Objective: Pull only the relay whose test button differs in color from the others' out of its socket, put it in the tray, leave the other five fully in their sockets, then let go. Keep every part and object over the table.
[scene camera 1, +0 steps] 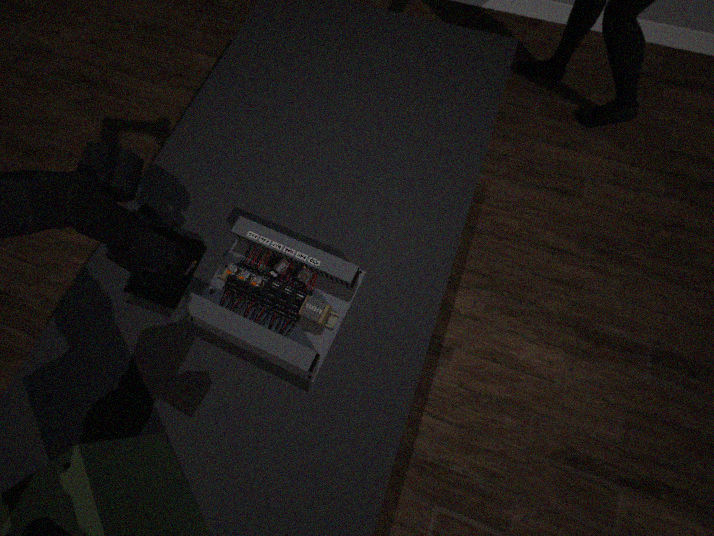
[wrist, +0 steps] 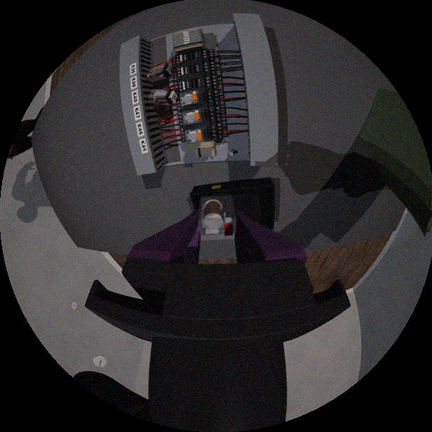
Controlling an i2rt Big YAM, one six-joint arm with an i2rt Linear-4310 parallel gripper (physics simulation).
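Note:
My gripper is shut on a clear relay with a red test button. It holds the relay above the black tray; the relay is raised, apart from the panel. In the scene view the arm's dark body hides the fingertips and the relay. Three relays with orange buttons, the nearest, sit in the row's near sockets. Two other relays lie out of sockets among the wires beside the row. The far three sockets show bare slots.
The panel has a raised labelled duct on one side and a plain duct on the other. A terminal block stands at the far row end. A green surface lies off to the side.

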